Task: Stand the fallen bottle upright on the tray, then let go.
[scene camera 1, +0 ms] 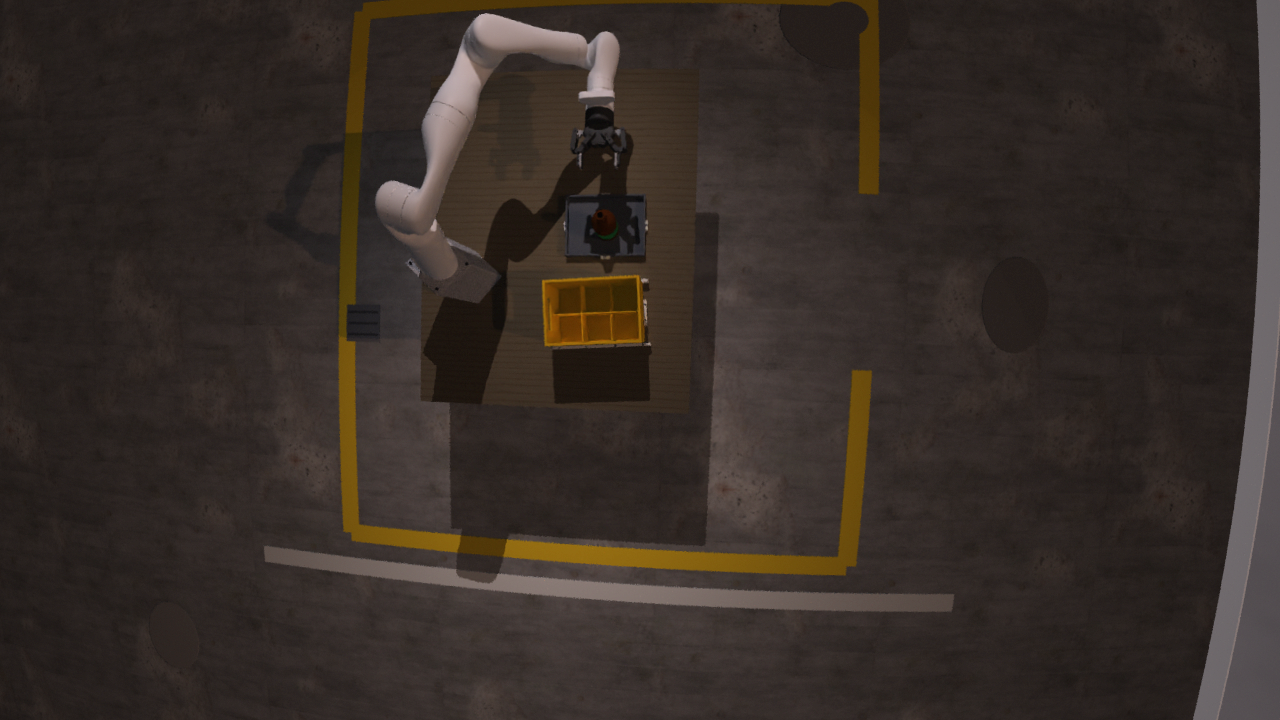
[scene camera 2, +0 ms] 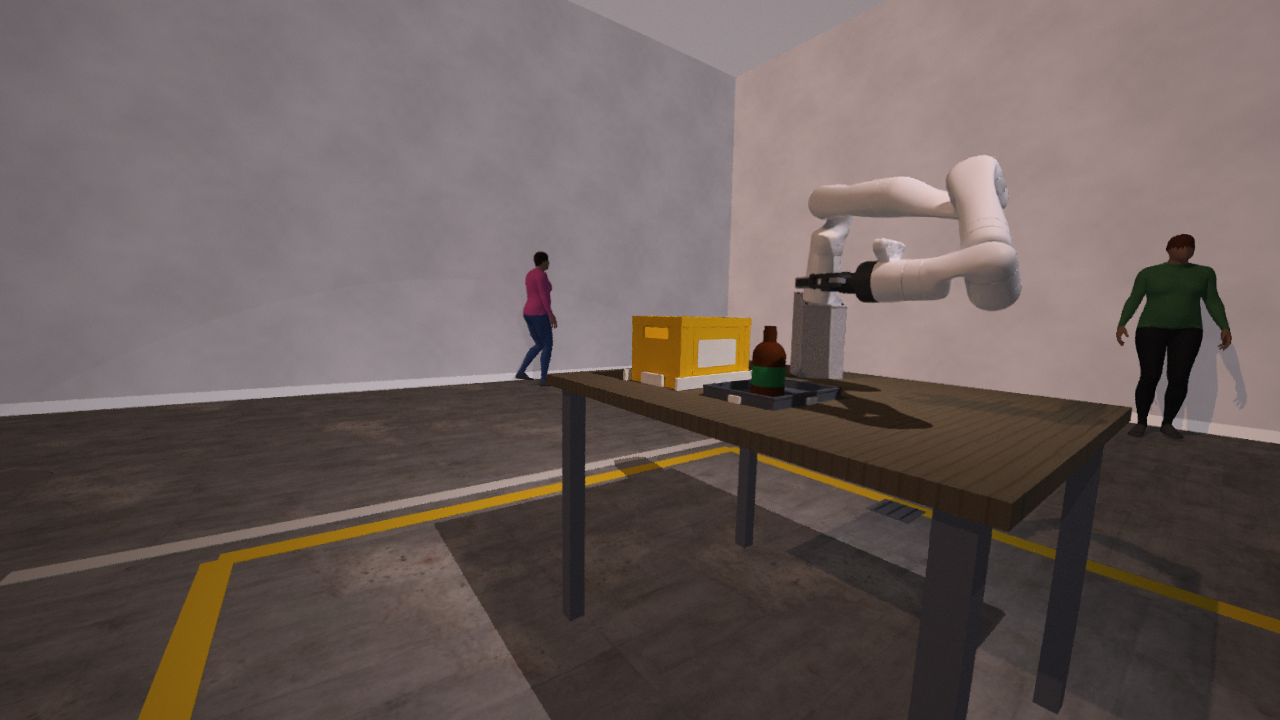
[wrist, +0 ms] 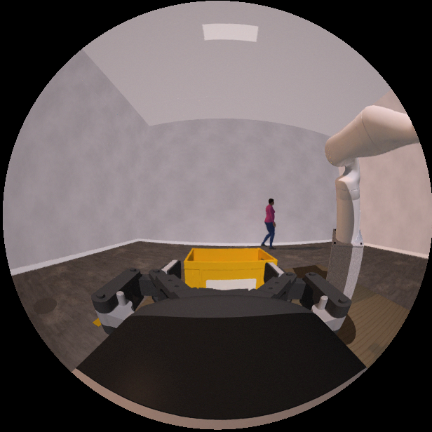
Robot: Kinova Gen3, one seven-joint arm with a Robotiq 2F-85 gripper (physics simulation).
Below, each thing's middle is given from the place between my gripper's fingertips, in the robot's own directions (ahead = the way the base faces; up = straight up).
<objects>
The brown bottle [scene camera 2: 769,358] is 17 cm below my hand, 10 cm to the right of it and 1 cm behind it.
</objects>
